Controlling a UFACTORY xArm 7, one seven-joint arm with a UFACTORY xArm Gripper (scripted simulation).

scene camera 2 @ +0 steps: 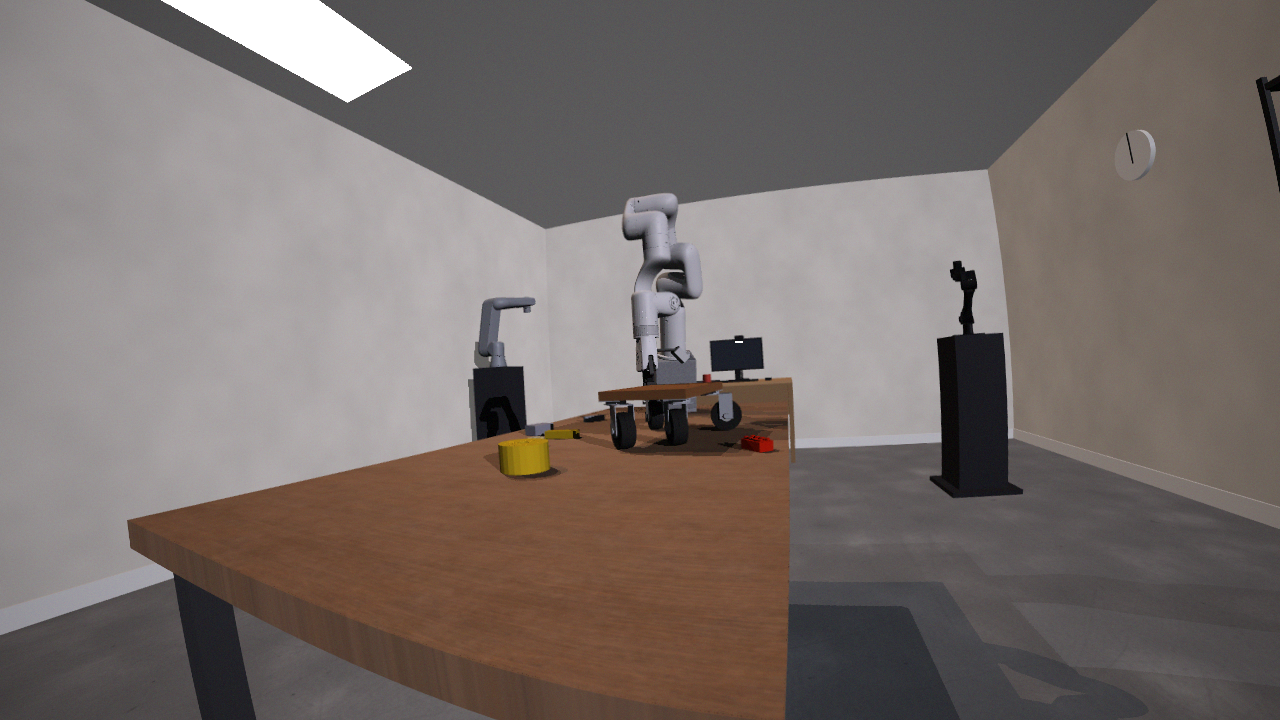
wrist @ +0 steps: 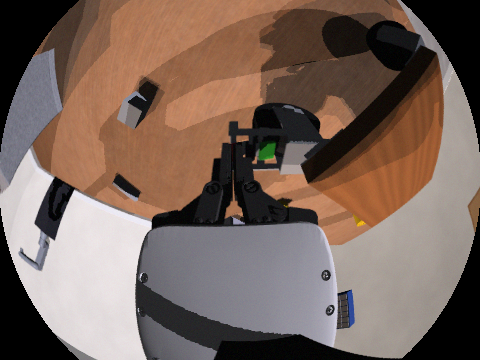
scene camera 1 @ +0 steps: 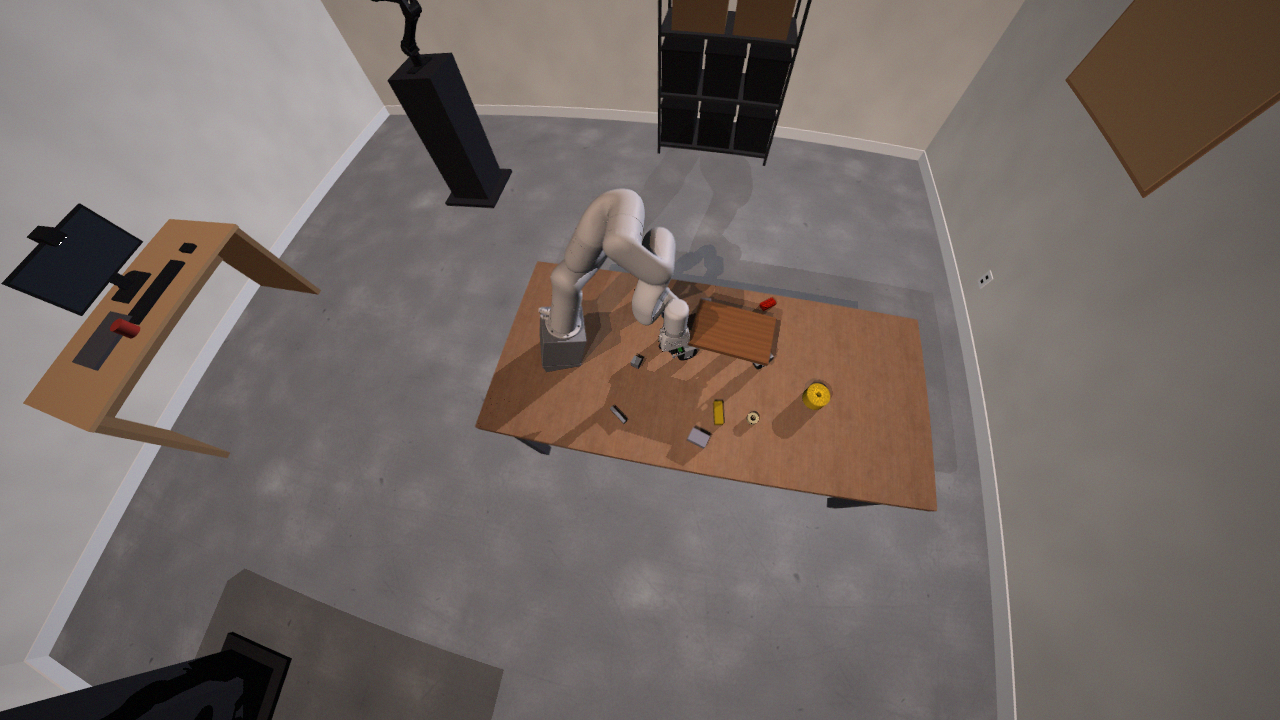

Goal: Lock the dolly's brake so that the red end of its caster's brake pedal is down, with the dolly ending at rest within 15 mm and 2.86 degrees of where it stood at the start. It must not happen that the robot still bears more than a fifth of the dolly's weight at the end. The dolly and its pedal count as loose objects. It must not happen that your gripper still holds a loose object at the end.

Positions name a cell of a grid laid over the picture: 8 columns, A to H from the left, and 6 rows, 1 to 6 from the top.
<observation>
In view: my gripper (scene camera 2: E4) and a yellow cylinder (scene camera 2: D4).
My gripper is seen too in the wrist view (wrist: D3).
</observation>
